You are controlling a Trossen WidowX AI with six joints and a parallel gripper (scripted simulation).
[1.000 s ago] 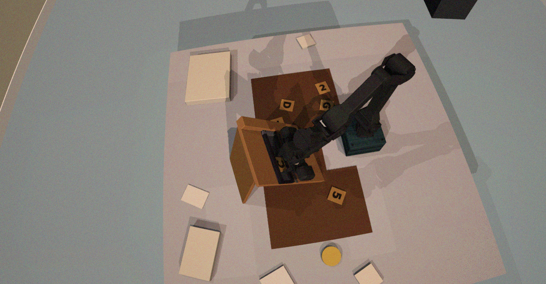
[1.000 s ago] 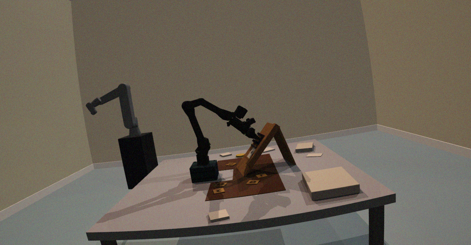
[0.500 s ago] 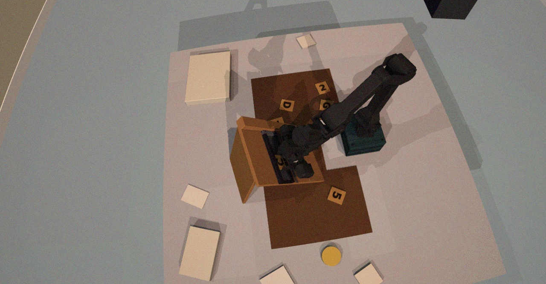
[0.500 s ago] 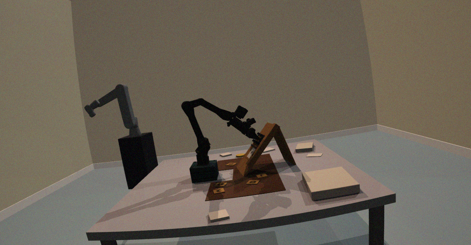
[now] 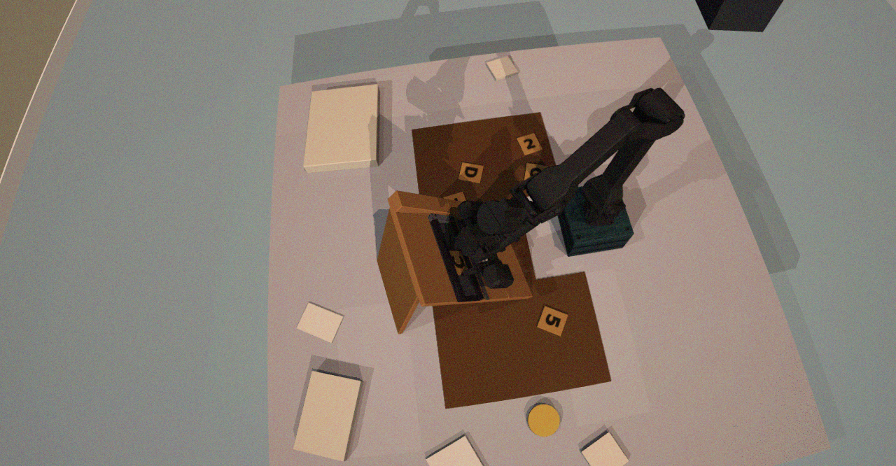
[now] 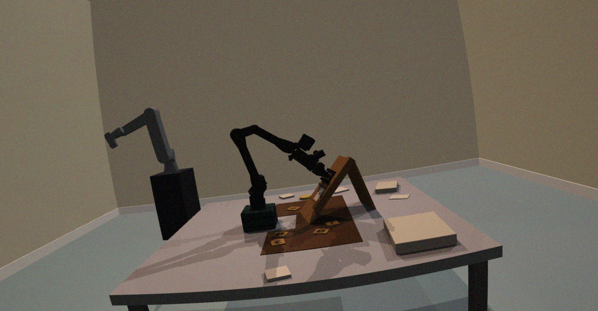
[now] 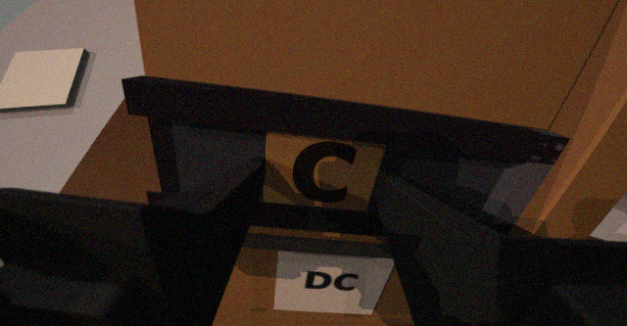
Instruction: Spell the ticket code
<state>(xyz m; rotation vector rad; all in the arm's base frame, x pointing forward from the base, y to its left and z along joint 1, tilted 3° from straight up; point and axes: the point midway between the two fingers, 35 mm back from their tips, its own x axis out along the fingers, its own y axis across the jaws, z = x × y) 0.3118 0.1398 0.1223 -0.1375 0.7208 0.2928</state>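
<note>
My gripper tip is now 70 mm above the white ticket, 50 mm past it and 40 mm to the left of it. From my gripper tip the other things lie so: brown mat: 170 mm below, 140 mm behind, 120 mm to the right; then cream box: 480 mm to the right, 340 mm ahead, 150 mm below.
</note>
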